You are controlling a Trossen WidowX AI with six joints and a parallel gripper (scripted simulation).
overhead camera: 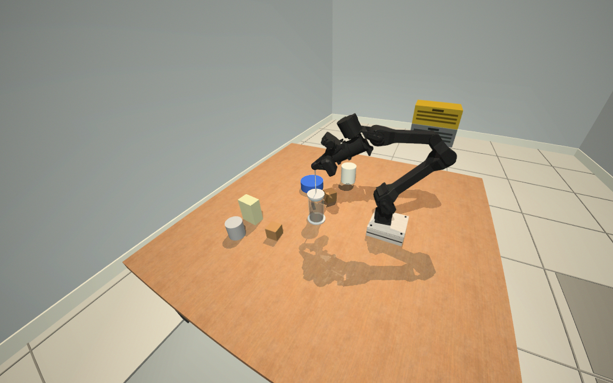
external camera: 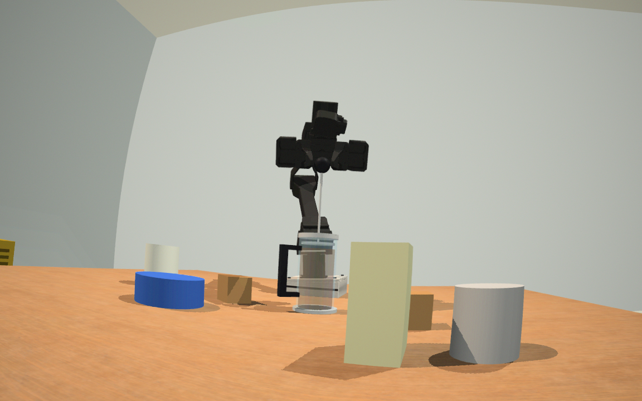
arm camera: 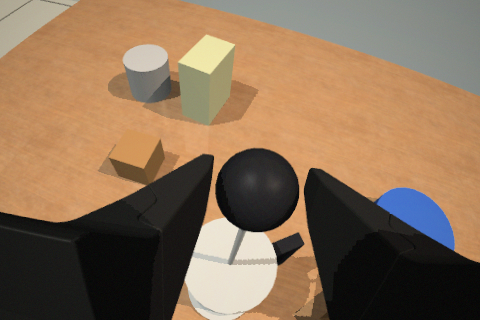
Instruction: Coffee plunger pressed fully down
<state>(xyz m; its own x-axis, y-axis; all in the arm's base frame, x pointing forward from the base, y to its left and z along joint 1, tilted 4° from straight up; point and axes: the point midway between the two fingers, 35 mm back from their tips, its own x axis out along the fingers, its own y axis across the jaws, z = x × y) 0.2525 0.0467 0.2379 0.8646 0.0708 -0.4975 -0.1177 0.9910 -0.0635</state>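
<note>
Right now my gripper tip is 1 cm to the left of the glass coffee press and 13 cm above it. Also, from my gripper tip: pale yellow block (27 cm ahead, 9 cm to the left, 21 cm below); grey cylinder (28 cm ahead, 20 cm to the left, 23 cm below); blue flat cylinder (10 cm ahead, 23 cm to the right, 24 cm below).
</note>
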